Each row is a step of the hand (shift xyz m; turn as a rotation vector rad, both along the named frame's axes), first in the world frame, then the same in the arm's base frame.
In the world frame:
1: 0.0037 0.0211 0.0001 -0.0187 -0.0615 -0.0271
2: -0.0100 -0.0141 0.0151 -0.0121 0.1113 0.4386
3: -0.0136 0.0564 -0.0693 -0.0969 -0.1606 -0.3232
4: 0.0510 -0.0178 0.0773 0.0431 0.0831 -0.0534
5: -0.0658 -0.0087 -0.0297 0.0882 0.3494 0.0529
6: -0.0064 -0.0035 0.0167 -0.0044 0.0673 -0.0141
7: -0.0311 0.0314 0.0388 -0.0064 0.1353 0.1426
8: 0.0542 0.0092 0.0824 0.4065 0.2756 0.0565
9: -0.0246 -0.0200 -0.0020 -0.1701 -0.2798 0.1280
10: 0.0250 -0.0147 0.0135 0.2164 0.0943 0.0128
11: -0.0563 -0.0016 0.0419 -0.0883 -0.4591 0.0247
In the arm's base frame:
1: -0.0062 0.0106 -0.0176 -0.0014 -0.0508 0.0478
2: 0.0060 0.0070 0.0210 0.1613 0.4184 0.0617
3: -0.0688 -0.0228 -0.0540 -0.1653 -0.3263 0.0766
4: 0.0845 0.0414 0.0055 -0.0294 -0.0086 -0.1033
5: -0.0608 -0.0137 0.0375 -0.0561 0.2105 -0.2919
6: 0.0050 0.0131 0.0116 -0.0390 0.0258 -0.0506
7: -0.0176 0.0555 0.0082 0.0083 0.1899 -0.0505
8: 0.0780 0.0593 -0.0145 0.2177 0.1006 -0.4323
9: -0.0111 -0.0067 0.0290 0.0544 -0.0075 0.3473
10: 0.0319 -0.0027 -0.0005 0.1297 0.0114 -0.1973
11: -0.0210 0.0461 0.0486 0.1414 -0.2065 0.3956

